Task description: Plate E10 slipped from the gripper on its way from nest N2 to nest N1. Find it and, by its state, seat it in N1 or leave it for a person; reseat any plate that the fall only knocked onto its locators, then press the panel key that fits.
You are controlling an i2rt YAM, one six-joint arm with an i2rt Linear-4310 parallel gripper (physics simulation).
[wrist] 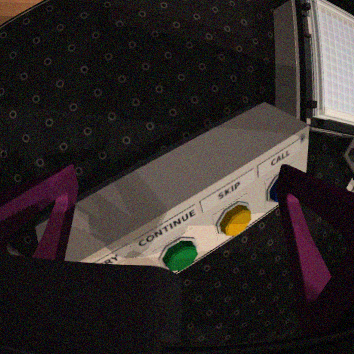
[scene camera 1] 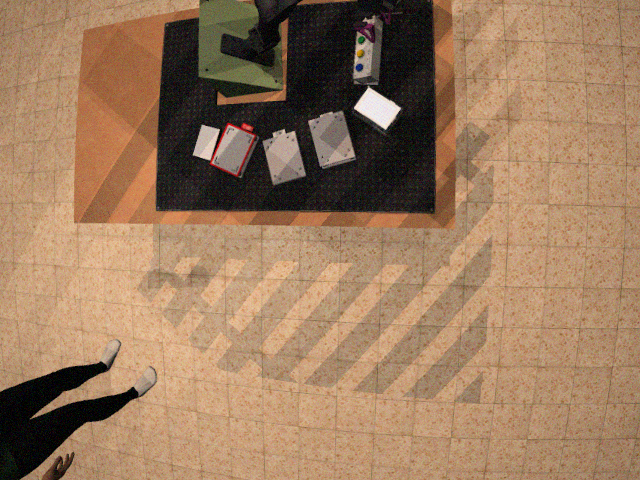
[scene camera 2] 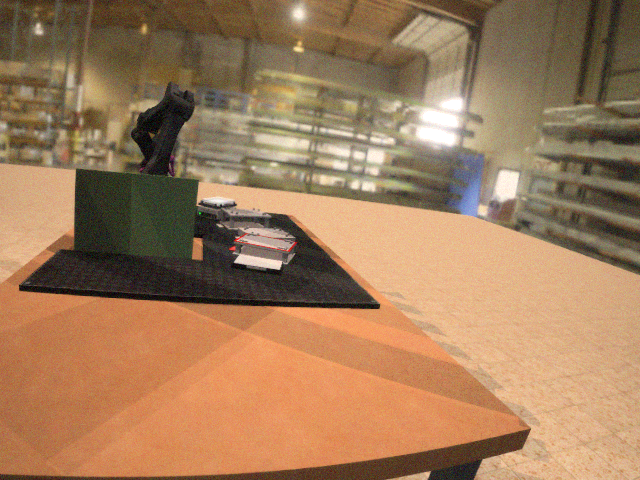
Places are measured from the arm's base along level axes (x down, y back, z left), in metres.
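Where they show: gripper, fingertip midpoint: (wrist: 176, 175) (scene camera 1: 381, 33); arm's base at its link origin: (scene camera 1: 247, 51) (scene camera 2: 151, 212).
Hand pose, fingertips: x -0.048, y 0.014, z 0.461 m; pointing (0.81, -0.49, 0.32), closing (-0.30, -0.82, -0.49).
Each offset is from my fingertips to the centre of the thing. "spot": to the spot under its first point. Level surfaces: height alone.
The grey panel @(dx +0.091, dy -0.014, dz -0.045 m) (scene camera 1: 371, 67) (wrist: 165, 175) has a green key @(dx +0.069, dy +0.013, dz -0.066 m) (scene camera 1: 361, 39) (wrist: 181, 255) labelled CONTINUE, a yellow key @(dx +0.069, dy -0.037, dz -0.069 m) (scene camera 1: 360, 53) (wrist: 235, 219) labelled SKIP and a blue key @(dx +0.069, dy -0.087, dz -0.072 m) (scene camera 1: 359, 67) (wrist: 274, 189) labelled CALL. My gripper (scene camera 1: 376, 24) (wrist: 176, 175) is open and empty above the panel; one finger partly hides the blue key. A white gridded plate @(dx +0.065, dy -0.230, dz -0.012 m) (scene camera 1: 377, 108) (scene camera 2: 217, 200) (wrist: 337, 60) rests on a nest beyond the panel's CALL end. Grey nests @(spot: dx +0.109, dy -0.387, dz -0.330 m) (scene camera 1: 284, 157) @(spot: dx +0.076, dy -0.332, dz -0.162 m) (scene camera 1: 331, 139) and a red-rimmed nest @(dx +0.110, dy -0.358, dz -0.519 m) (scene camera 1: 235, 149) (scene camera 2: 266, 241) show no plate. Nest and plate labels are unreadable.
A flat white rectangular piece @(dx +0.126, dy -0.322, dz -0.638 m) (scene camera 1: 206, 142) (scene camera 2: 257, 261) lies low beside the red-rimmed nest. A tall green block (scene camera 1: 240, 72) (scene camera 2: 134, 214) stands by the arm's base. The black mat @(dx +0.132 m) (scene camera 1: 206, 196) (scene camera 2: 206, 294) covers part of the table. A person's legs (scene camera 1: 77, 374) show on the floor.
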